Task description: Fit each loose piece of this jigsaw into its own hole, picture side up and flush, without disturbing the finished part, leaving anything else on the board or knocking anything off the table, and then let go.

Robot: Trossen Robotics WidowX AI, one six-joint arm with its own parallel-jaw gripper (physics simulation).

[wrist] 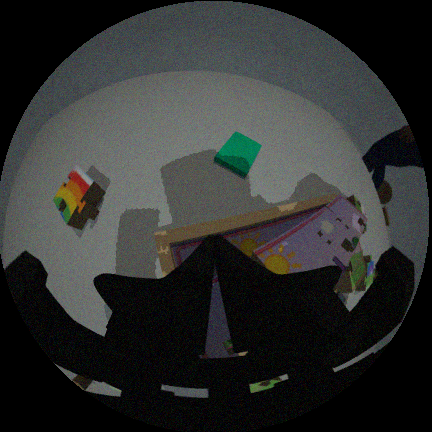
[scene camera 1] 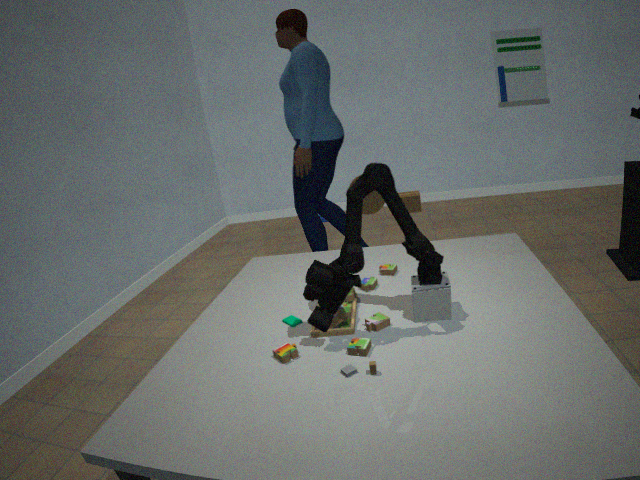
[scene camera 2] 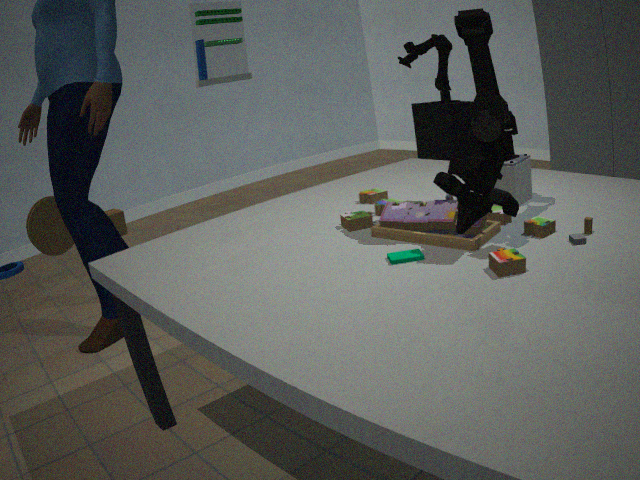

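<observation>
The wooden board frame (scene camera 1: 334, 333) (scene camera 2: 423, 237) (wrist: 225, 224) holds a lilac finished part (scene camera 2: 413, 212) (wrist: 315, 242) at one end, standing higher than the rim. My gripper (scene camera 1: 321, 326) (scene camera 2: 461, 229) (wrist: 213, 239) is shut and empty, low over the board's other end. A red-orange-yellow piece (scene camera 1: 285, 353) (scene camera 2: 507, 263) (wrist: 72, 197) lies picture side up outside the frame. More loose pieces lie on the table: one (scene camera 1: 359, 346) (scene camera 2: 539, 227), a pinkish-green one (scene camera 1: 377, 321), a blue-green one (scene camera 1: 368, 283), one farther back (scene camera 1: 387, 269) (scene camera 2: 373, 195), and a green one (scene camera 2: 356, 221). The gripper hides part of the board floor.
A flat green block (scene camera 1: 292, 320) (scene camera 2: 405, 256) (wrist: 240, 149) lies beside the frame. A grey block (scene camera 1: 348, 370) (scene camera 2: 577, 239) and a small upright brown block (scene camera 1: 372, 367) (scene camera 2: 588, 225) stand near the loose pieces. A person (scene camera 1: 310, 98) (scene camera 2: 77, 103) is beyond the table.
</observation>
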